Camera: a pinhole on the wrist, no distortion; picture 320 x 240 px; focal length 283.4 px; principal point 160.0 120.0 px. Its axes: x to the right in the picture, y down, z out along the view. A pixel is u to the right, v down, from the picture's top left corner.
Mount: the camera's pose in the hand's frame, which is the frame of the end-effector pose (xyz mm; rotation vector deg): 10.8 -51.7 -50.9 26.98 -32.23 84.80
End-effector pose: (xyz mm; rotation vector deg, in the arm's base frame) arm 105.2 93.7 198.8 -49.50 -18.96 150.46
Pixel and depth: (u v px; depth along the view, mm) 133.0 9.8 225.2
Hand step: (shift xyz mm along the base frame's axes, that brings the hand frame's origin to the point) -79.6 212.6 116.7
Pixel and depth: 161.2 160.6 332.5
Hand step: -18.7 183.8 277.2
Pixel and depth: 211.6 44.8 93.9
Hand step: -18.4 96.4 43.1
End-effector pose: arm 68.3 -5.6 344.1 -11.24 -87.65 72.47
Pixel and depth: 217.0 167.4 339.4
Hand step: -78.5 -283.6 157.2
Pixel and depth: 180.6 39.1 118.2
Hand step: 2.9 -53.7 122.6
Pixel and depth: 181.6 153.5 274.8
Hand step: -28.2 -216.9 161.0
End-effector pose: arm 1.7 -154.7 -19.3 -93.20 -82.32 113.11
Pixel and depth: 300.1 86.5 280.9
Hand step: -272.1 -61.3 50.5
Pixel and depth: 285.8 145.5 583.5
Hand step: -526.9 -253.2 158.1
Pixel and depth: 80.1 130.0 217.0
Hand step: -157.3 65.9 178.6
